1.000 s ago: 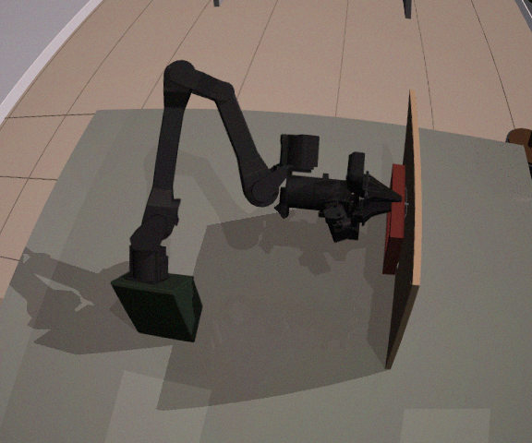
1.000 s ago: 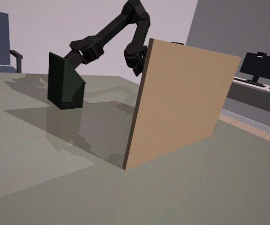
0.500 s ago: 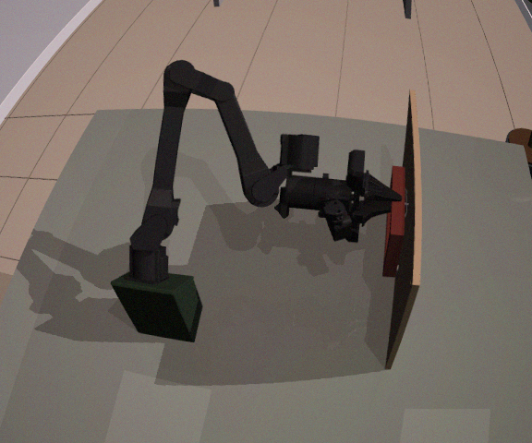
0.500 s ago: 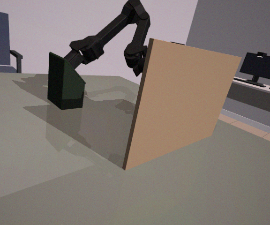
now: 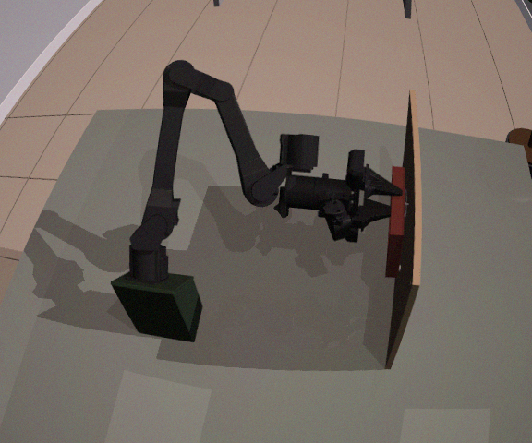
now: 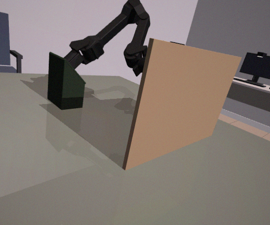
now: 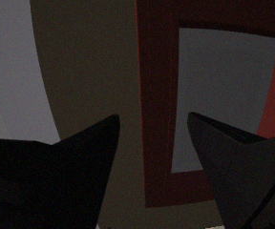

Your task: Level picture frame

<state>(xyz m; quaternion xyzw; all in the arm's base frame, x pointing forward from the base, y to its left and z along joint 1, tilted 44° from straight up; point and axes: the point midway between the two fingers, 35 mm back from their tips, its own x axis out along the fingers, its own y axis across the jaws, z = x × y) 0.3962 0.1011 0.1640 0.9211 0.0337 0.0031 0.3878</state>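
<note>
My gripper tip is 6 cm above the red picture frame. Round my gripper tip: tan wall board: 6 cm below, 2 cm ahead.
</note>
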